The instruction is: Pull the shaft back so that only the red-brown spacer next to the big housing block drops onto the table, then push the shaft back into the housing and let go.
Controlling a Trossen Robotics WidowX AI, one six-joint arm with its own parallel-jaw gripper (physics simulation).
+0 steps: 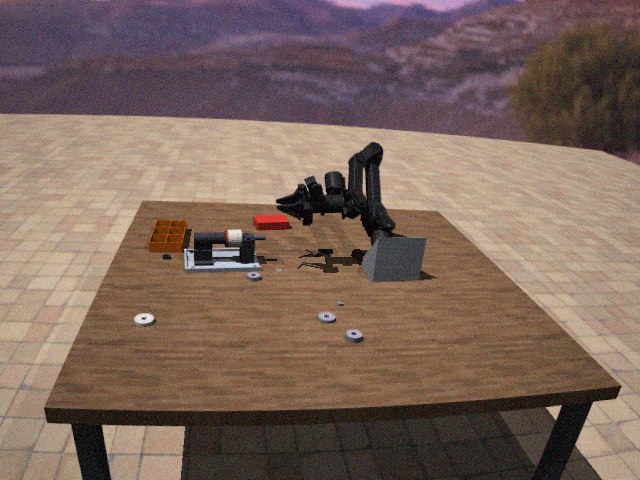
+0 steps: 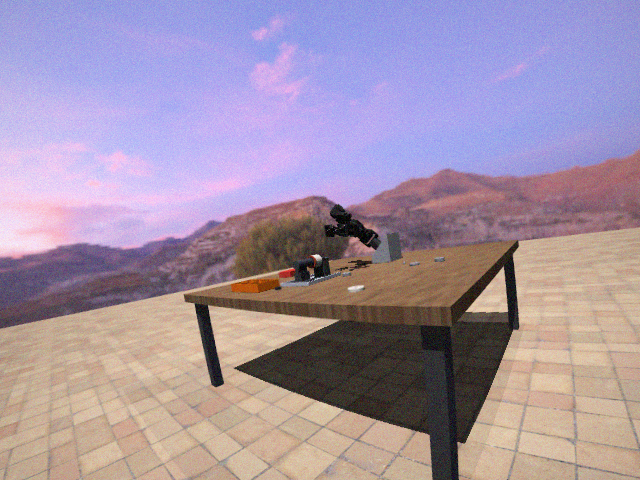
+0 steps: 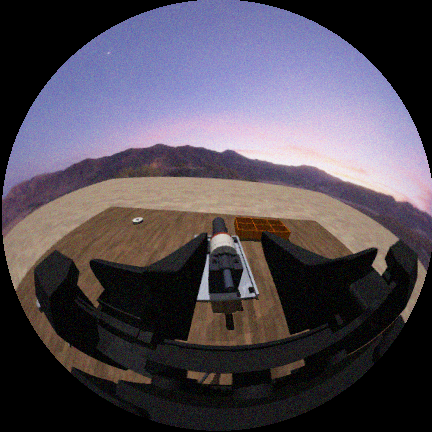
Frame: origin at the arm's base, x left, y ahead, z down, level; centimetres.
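Seen in the pictures: gripper, between the fingertips: [image 1: 276, 204] [image 2: 329, 232] [image 3: 234, 236]; arm's base, origin of its link: [image 1: 384, 250] [image 2: 381, 248].
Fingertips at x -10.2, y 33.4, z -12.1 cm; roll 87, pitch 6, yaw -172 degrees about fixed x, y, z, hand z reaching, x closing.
Offsets run from my fingertips to a thing's top centre. "*": to the spot under its first point.
The dark housing block [image 1: 203, 252] [image 2: 301, 271] stands on the pale base plate [image 1: 222, 269] [image 3: 204, 289]. The red-brown spacer @(dx -1.8, dy +14.9, dz +8.9 cm) [image 1: 226, 238] [image 2: 311, 260] [image 3: 220, 234] is a thin band against the housing's cylinder. White spacers [image 1: 235, 237] [image 2: 316, 257] [image 3: 221, 243] sit beside it, between the housing and a dark support block [image 1: 247, 251]. The dark shaft @(* dx -0.8, dy +4.3, dz +11.4 cm) [image 1: 260, 238] [image 3: 228, 280] sticks out of the support on the robot's side. My gripper [image 1: 278, 204] [image 2: 327, 230] [image 3: 234, 236] is open and empty, above and back from the shaft end. The shaft inside the spacers is hidden.
An orange compartment tray @(dx -20.8, dy +32.3, dz +16.0 cm) [image 1: 166, 248] [image 2: 255, 285] [image 3: 250, 234] stands beyond the housing. A red block @(dx -32.4, dy -5.9, dz +16.5 cm) [image 1: 271, 223] [image 2: 286, 273] lies at the back. A grey wedge [image 1: 398, 260] [image 2: 393, 246] stands beside the arm's base. A white ring @(dx +32.4, dy +39.8, dz +18.6 cm) [image 1: 138, 320] [image 2: 356, 288] and several grey rings lie on the table.
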